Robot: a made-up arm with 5 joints. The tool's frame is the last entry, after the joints.
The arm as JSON. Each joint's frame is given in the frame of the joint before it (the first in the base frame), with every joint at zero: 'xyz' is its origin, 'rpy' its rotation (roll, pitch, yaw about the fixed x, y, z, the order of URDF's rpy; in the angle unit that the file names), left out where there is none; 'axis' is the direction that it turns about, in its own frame. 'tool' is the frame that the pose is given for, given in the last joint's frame.
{
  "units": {
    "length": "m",
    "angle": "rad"
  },
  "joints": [
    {
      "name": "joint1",
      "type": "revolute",
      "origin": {
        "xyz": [
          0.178,
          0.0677,
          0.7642
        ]
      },
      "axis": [
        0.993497,
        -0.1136,
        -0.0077
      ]
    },
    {
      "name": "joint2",
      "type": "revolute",
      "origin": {
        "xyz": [
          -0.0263,
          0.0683,
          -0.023
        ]
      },
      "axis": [
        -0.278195,
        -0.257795,
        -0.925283
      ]
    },
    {
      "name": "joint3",
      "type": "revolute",
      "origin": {
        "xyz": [
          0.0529,
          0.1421,
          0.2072
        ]
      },
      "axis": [
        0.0,
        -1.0,
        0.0
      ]
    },
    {
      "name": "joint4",
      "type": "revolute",
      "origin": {
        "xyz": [
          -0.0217,
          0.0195,
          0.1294
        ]
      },
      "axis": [
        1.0,
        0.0,
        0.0
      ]
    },
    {
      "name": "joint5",
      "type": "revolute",
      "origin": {
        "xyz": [
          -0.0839,
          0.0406,
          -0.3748
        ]
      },
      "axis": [
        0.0,
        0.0,
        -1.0
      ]
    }
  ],
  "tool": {
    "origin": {
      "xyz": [
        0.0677,
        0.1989,
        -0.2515
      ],
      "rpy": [
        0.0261,
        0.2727,
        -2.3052
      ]
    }
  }
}
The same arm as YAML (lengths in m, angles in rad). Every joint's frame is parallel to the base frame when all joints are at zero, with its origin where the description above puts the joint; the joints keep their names.
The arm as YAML. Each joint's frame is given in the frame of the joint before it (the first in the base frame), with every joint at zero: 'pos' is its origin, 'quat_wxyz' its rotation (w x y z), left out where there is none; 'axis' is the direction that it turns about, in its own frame. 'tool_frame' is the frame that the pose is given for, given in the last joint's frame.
length_unit: m
angle_unit: rad
joints:
  - joint: joint1
    pos: [0.178, 0.0677, 0.7642]
    axis: [0.993497, -0.1136, -0.0077]
  - joint: joint2
    pos: [-0.0263, 0.0683, -0.023]
    axis: [-0.278195, -0.257795, -0.925283]
  - joint: joint3
    pos: [0.0529, 0.1421, 0.2072]
    axis: [0.0, -1.0, 0.0]
  - joint: joint4
    pos: [-0.0217, 0.0195, 0.1294]
    axis: [1.0, 0.0, 0.0]
  - joint: joint5
    pos: [-0.0839, 0.0406, -0.3748]
    axis: [0.0, 0.0, -1.0]
tool_frame:
  pos: [0.0677, 0.1989, -0.2515]
  quat_wxyz: [0.400688, 0.129454, 0.043383, -0.905985]

